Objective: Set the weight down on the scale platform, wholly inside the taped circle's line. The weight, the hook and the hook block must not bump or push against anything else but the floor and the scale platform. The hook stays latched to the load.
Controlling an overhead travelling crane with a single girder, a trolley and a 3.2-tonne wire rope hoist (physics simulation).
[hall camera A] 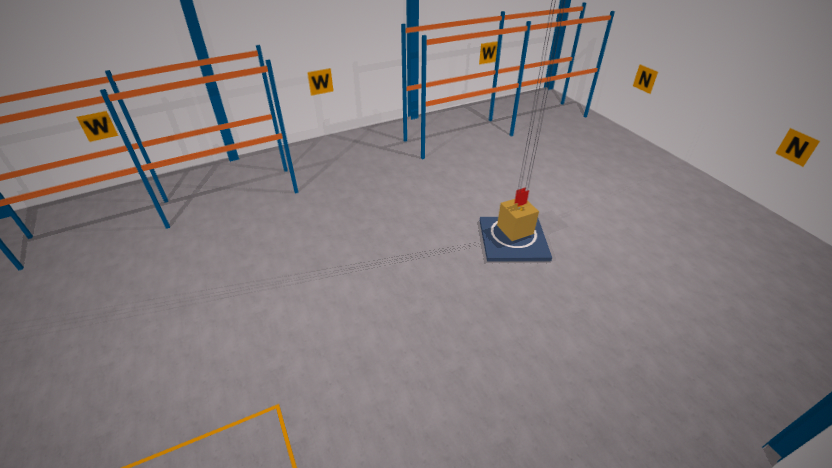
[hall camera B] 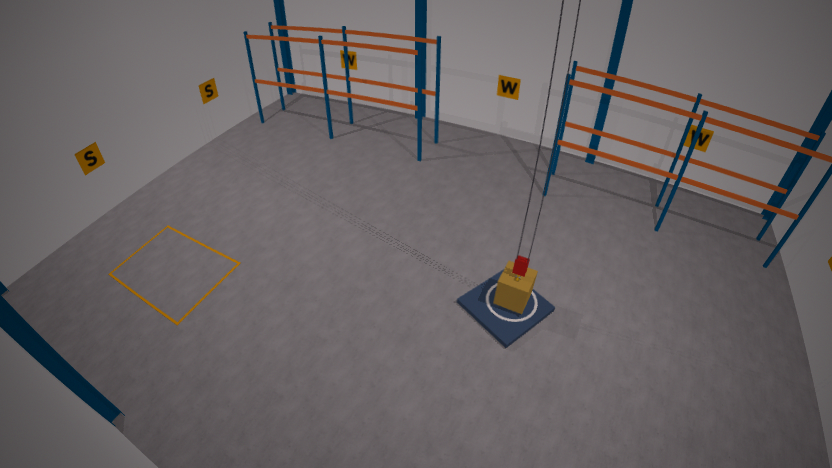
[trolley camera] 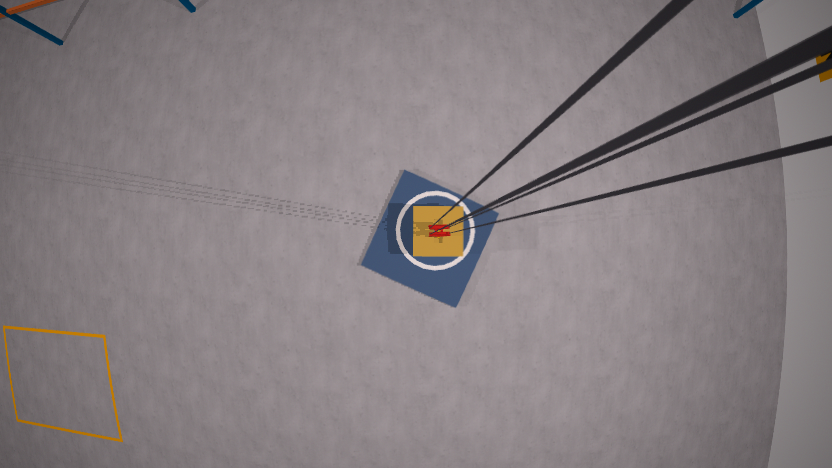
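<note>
The yellow weight (hall camera A: 517, 223) (hall camera B: 514, 292) (trolley camera: 427, 247) is upright over the blue scale platform (hall camera A: 532, 254) (hall camera B: 506, 337) (trolley camera: 448, 291). In the trolley view its top is slightly right of the middle of the white taped circle (hall camera A: 516, 246) (hall camera B: 512, 319) (trolley camera: 435, 268), and its right corners overlap the line. The base is hidden there. A shadow lies left of the weight; I cannot tell whether a small gap remains under it. The red hook block (hall camera A: 521, 196) (hall camera B: 520, 266) (trolley camera: 439, 230) is directly above the weight, and the hook holds it; the latch is too small to see.
Blue and orange racks (hall camera A: 423, 98) (hall camera B: 418, 139) stand along the W wall, apart from the platform. An orange floor outline (hall camera A: 200, 435) (hall camera B: 143, 298) (trolley camera: 54, 331) lies away from the platform. The ropes rise from the block. A blue column (hall camera A: 805, 427) (hall camera B: 58, 360) shows at an edge.
</note>
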